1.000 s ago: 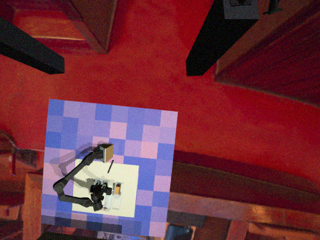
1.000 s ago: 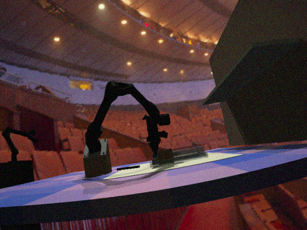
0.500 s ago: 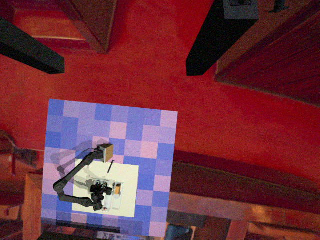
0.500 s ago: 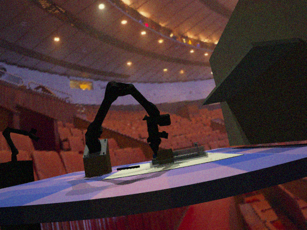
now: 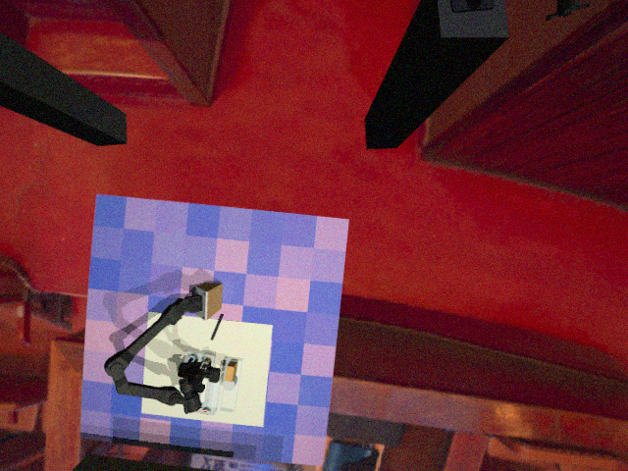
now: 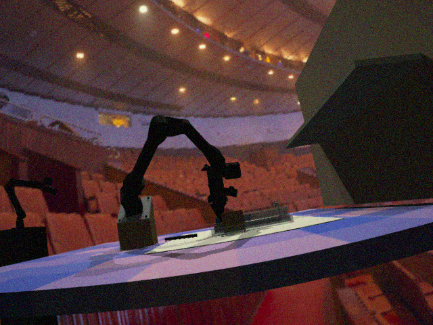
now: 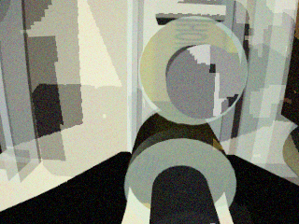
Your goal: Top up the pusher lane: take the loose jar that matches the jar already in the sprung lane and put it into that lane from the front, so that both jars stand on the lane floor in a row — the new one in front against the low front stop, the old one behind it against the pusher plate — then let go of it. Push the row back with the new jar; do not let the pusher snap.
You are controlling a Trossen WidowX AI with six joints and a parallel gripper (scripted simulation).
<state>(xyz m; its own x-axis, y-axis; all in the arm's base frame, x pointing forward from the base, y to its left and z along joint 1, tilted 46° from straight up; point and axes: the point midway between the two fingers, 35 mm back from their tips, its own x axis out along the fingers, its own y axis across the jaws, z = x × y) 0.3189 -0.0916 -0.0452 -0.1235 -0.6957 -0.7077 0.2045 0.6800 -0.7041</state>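
Right now the cream mat is 6 cm ahead of my gripper tip, 4 cm below it and 3 cm to the right of it. Also, from my gripper tip: clear lane rack (14 cm ahead, 2 cm below, 1 cm to the right); then thin black rod (16 cm behind, 5 cm to the left, 4 cm below).
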